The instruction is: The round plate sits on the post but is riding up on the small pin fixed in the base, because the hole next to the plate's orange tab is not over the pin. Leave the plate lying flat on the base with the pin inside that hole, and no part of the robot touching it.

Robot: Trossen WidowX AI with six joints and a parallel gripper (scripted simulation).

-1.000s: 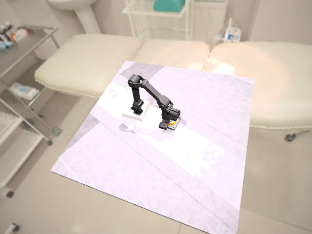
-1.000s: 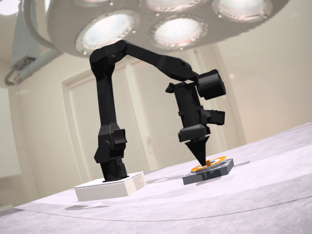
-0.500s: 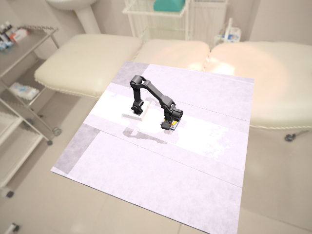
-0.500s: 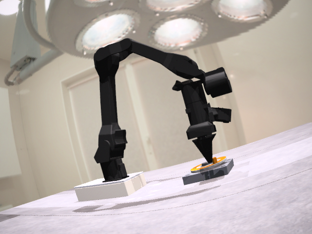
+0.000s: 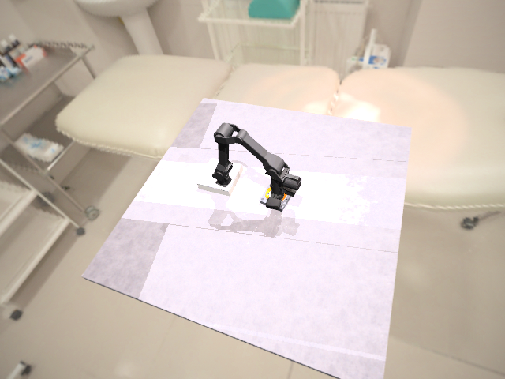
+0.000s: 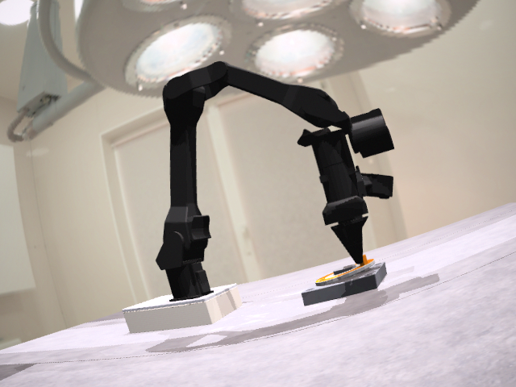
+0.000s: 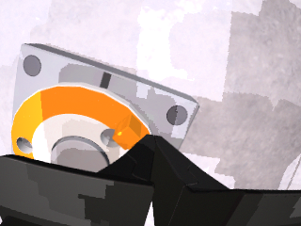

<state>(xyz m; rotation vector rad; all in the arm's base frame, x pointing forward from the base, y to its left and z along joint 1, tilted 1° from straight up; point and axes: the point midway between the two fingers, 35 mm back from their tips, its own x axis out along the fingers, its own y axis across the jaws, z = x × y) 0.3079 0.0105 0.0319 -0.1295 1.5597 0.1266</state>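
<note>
Right now the round plate is 3 cm to the left of my gripper tip, 2 cm behind it and 1 cm below it. Round my gripper tip: square grey base 4 cm to the left, 4 cm behind, 2 cm below.
</note>
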